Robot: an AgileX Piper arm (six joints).
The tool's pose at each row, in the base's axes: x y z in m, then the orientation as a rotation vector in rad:
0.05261 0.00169 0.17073 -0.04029 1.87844 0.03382
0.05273 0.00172 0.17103 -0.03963 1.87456 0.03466
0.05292 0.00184 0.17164 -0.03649 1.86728 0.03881
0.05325 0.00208 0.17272 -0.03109 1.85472 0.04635
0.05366 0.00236 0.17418 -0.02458 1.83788 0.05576
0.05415 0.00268 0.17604 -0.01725 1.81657 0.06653
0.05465 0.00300 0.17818 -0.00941 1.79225 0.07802
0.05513 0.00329 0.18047 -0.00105 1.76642 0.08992
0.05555 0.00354 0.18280 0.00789 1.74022 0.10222
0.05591 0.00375 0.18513 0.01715 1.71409 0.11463
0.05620 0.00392 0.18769 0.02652 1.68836 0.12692
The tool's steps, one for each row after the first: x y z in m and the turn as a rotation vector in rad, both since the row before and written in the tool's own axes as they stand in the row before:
-0.00032 0.00003 0.00002 -0.00026 -0.00390 0.00079
-0.00064 0.00011 0.00000 -0.00130 -0.00737 0.00412
-0.00113 0.00023 0.00001 -0.00252 -0.01270 0.00731
-0.00152 0.00028 0.00000 -0.00329 -0.01698 0.00899
-0.00192 0.00034 0.00000 -0.00389 -0.02142 0.01022
-0.00219 0.00037 -0.00002 -0.00420 -0.02439 0.01097
-0.00233 0.00038 -0.00002 -0.00427 -0.02585 0.01161
-0.00235 0.00037 -0.00002 -0.00427 -0.02618 0.01233
-0.00234 0.00036 -0.00002 -0.00419 -0.02605 0.01272
-0.00255 0.00037 -0.00006 -0.00405 -0.02560 0.01284

